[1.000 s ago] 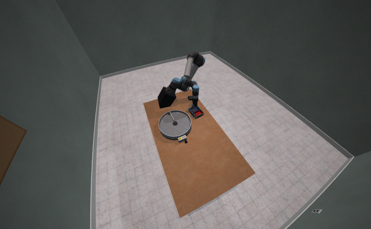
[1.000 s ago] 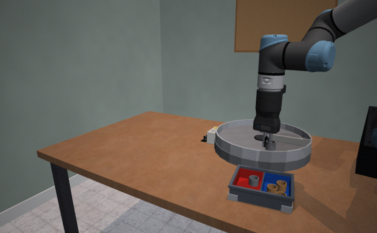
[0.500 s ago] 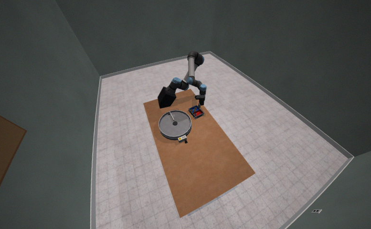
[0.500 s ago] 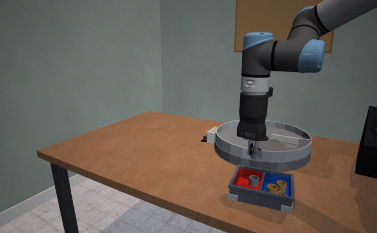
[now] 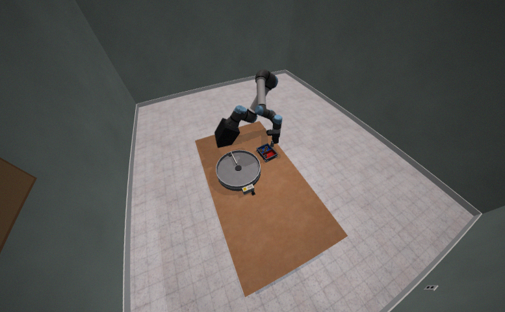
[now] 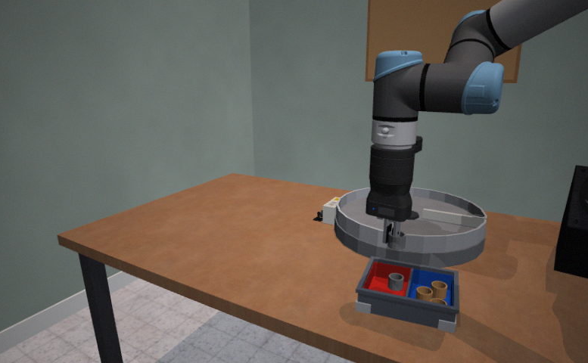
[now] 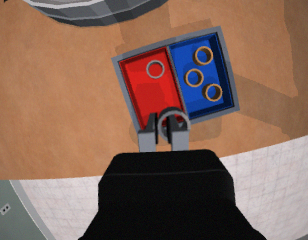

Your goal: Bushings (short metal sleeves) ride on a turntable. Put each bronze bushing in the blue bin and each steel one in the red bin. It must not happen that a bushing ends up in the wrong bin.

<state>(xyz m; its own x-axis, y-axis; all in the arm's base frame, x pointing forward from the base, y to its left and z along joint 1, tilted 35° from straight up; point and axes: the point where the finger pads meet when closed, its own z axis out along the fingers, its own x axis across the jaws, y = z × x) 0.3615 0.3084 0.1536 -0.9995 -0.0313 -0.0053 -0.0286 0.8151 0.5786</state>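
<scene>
The bin lies 30 mm behind my hand, 40 mm to the right of it and 130 mm below it. Also, from my hand: grey turntable (110 mm ahead, 370 mm to the right, 100 mm below).
</scene>
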